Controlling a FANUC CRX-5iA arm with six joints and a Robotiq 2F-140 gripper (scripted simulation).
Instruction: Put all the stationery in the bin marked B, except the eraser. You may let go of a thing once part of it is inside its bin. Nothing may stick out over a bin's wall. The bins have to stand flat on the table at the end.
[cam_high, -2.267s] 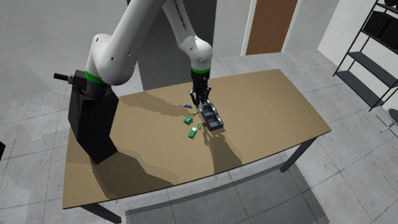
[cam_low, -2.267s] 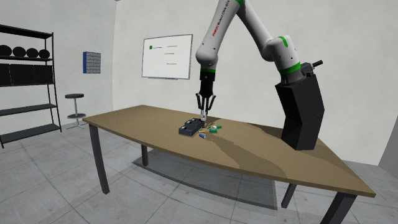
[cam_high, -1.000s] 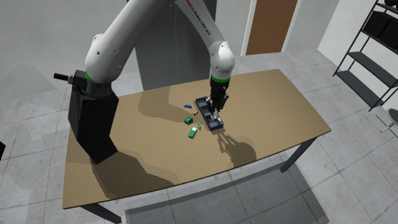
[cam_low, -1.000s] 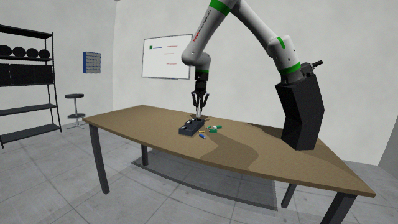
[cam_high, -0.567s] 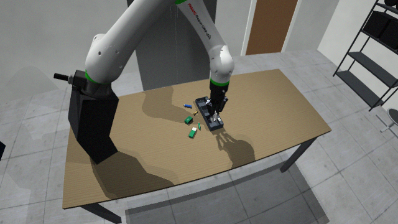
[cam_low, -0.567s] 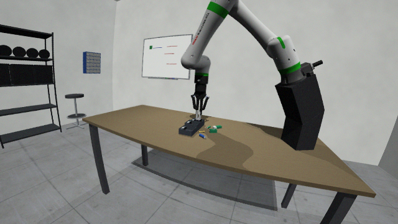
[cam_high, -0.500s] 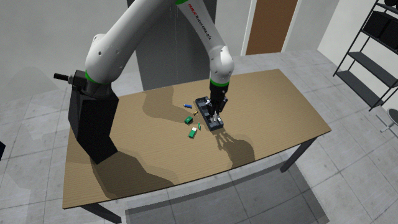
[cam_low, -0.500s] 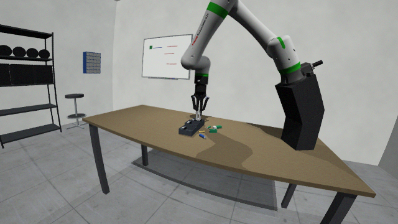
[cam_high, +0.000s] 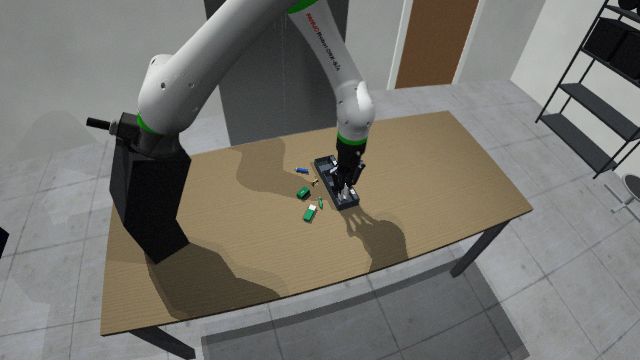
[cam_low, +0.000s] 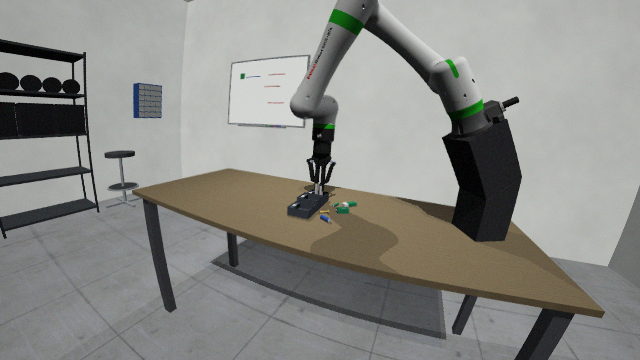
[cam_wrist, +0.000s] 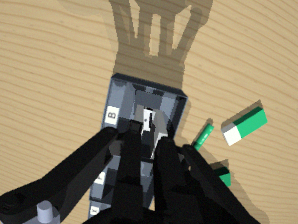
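My gripper is now 9 cm to the right of the bin row and 3 cm above it. Round my hand: green stick: 8 cm behind, 1 cm to the left, 5 cm below; then green-and-white block: 13 cm behind, 3 cm to the right, 4 cm below; then white piece: 3 cm below.
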